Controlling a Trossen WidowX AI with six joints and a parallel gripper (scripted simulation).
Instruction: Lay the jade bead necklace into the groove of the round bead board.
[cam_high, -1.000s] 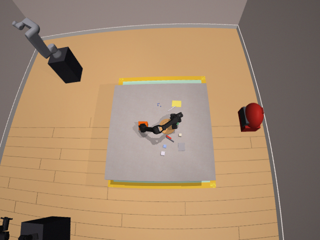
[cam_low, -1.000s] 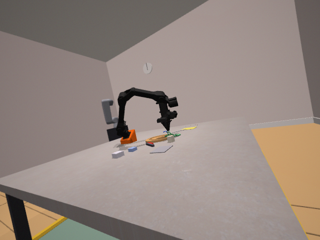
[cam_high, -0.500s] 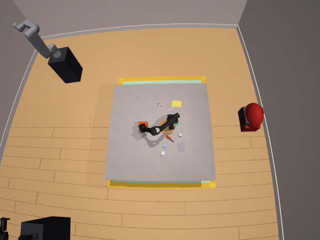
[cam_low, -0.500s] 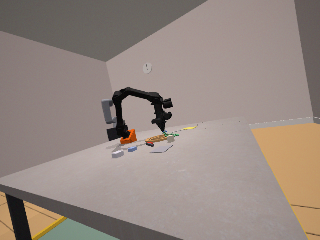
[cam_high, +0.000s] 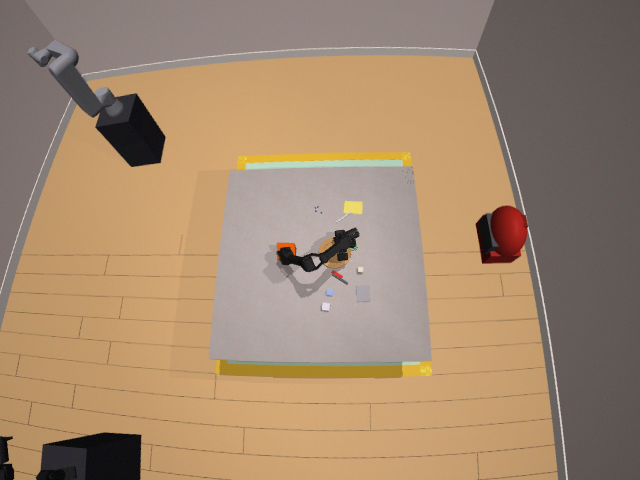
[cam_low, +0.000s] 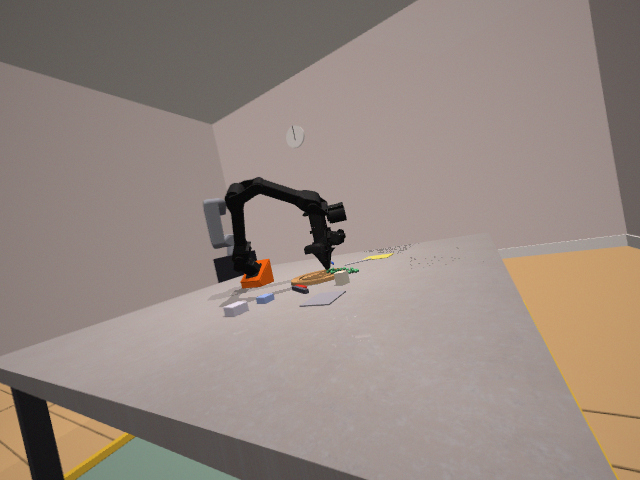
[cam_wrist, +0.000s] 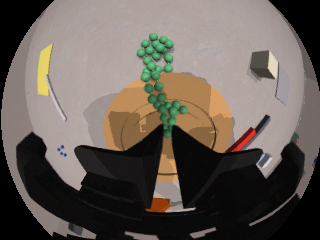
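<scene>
Right now the round wooden bead board is 40 mm behind my gripper tip, 10 mm to the right of it and 20 mm below it. The rest, counted from my gripper tip: beige cube (100 mm ahead, 140 mm to the right, 10 mm below); red-handled tool (30 mm behind, 160 mm to the right, 20 mm below); blue block (90 mm behind, 260 mm to the right, 20 mm below).
</scene>
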